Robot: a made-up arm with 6 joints. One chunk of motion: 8 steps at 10 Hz.
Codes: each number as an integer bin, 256 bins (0 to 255) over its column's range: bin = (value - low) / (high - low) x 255, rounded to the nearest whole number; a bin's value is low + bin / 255 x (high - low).
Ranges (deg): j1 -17..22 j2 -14..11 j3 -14..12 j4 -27..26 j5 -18..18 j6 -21..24
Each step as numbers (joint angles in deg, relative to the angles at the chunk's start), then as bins.
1 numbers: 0.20 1.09 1.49 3.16 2.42 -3.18
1 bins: 112 154 152 145 145 101
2 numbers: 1.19 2.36 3.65 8.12 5.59 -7.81
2 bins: 119 167 173 169 167 75
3 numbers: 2.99 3.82 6.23 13.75 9.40 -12.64
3 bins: 131 182 198 196 194 47
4 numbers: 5.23 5.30 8.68 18.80 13.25 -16.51
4 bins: 145 197 222 220 221 25
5 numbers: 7.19 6.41 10.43 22.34 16.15 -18.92
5 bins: 158 208 240 237 242 12
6 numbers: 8.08 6.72 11.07 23.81 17.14 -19.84
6 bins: 164 211 246 244 249 7
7 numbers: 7.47 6.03 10.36 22.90 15.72 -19.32
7 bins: 160 204 239 240 239 10
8 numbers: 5.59 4.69 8.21 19.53 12.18 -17.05
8 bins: 148 191 218 224 214 22
